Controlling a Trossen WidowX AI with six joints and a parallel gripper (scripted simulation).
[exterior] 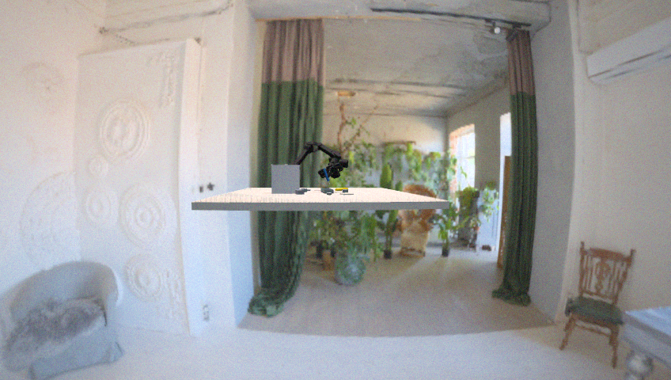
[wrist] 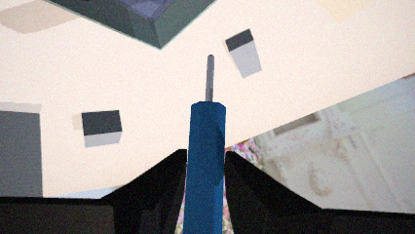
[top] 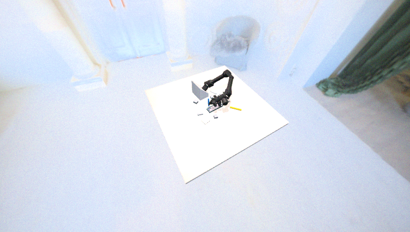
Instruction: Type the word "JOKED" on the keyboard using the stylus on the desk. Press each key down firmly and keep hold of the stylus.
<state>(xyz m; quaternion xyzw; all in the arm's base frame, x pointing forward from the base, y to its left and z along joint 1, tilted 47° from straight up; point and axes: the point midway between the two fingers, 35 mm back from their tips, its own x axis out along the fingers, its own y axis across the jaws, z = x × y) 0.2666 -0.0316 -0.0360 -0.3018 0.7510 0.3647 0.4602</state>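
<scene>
The J key lies 100 mm below my gripper tip, 20 mm to the left of it and 10 mm ahead of it. From my gripper tip the other things lie so: blue stylus 10 mm below; yellow stick 300 mm to the left, 130 mm ahead, 100 mm below; beige pad 120 mm ahead, 110 mm to the right, 100 mm below.
</scene>
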